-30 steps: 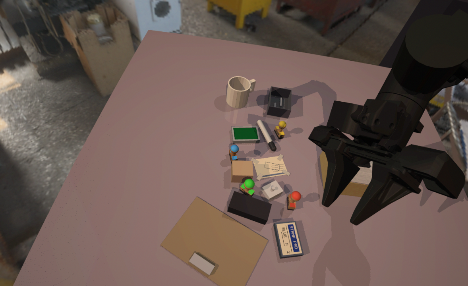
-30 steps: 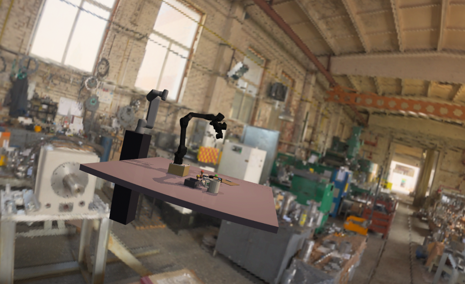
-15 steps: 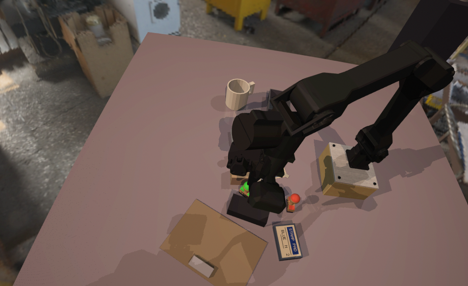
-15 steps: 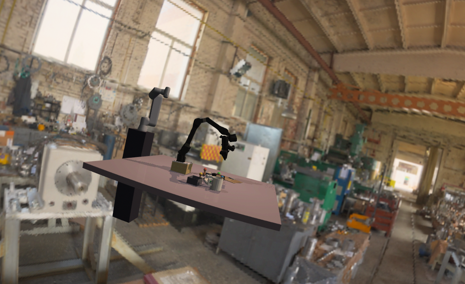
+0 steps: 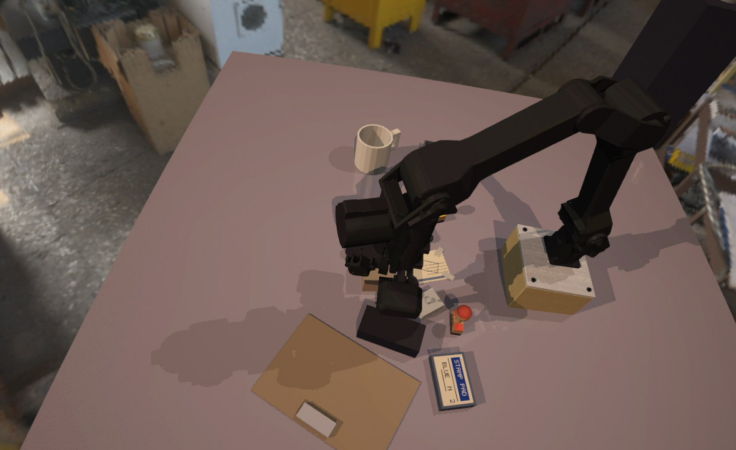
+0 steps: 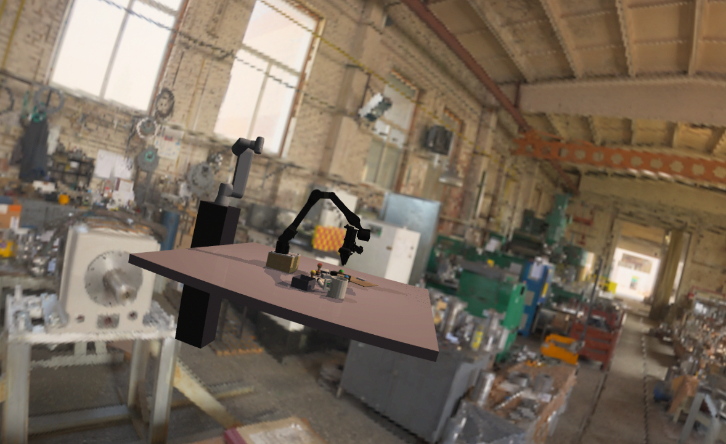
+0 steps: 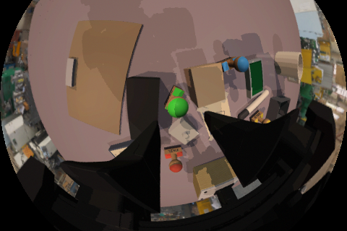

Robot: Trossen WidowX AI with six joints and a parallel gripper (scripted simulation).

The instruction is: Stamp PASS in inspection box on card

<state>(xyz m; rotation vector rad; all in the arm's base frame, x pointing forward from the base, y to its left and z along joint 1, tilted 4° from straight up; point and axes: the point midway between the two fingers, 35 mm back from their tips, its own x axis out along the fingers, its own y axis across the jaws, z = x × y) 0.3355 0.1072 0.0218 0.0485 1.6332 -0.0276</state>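
Now: gripper tip 80 mm above the green-knobbed PASS stamp. The rest, counted from my gripper tip: brown box: 70 mm below, 60 mm to the right, 20 mm ahead; then blue-knobbed stamp: 120 mm to the right, 80 mm below, 40 mm ahead; then black square pad: 80 mm below, 50 mm to the left, 10 mm behind.
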